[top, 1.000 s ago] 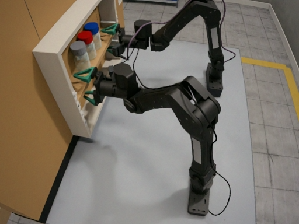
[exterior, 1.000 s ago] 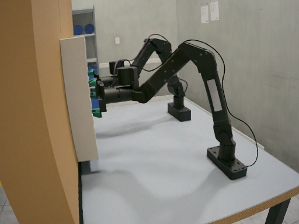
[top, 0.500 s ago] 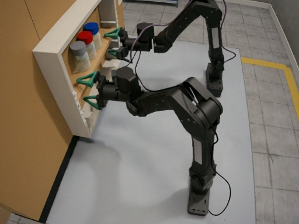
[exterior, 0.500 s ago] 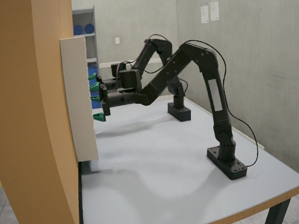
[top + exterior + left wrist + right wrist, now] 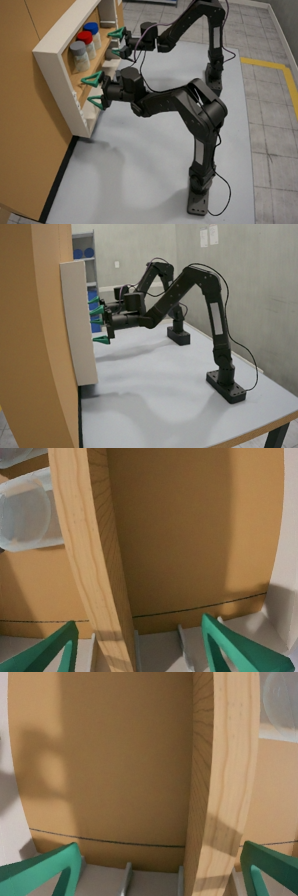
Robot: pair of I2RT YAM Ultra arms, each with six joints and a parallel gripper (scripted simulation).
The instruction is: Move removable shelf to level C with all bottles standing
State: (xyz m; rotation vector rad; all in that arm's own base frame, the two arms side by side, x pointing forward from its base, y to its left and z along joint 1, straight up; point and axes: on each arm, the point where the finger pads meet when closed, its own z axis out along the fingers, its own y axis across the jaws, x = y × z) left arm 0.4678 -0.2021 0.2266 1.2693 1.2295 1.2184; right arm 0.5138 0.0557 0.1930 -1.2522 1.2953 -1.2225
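Now: the blue-capped bottle 90 mm to the left of my right hand, 80 mm above it and 30 mm ahead of it. From my right hand the other things lie so: wooden shelf: 160 mm to the left, 30 mm above, 20 mm ahead; then red-capped bottle: 160 mm to the left, 80 mm above, 30 mm ahead; then white wall rack: 160 mm to the left, 40 mm above, 20 mm ahead.
Right now the grey-capped bottle is 5 cm ahead of my left hand, 8 cm to the right of it and 8 cm above it. Round my left hand: wooden shelf 4 cm ahead, 15 cm to the right, 2 cm above; then red-capped bottle 5 cm ahead, 15 cm to the right, 8 cm above; then white wall rack 4 cm ahead, 15 cm to the right, 3 cm above.
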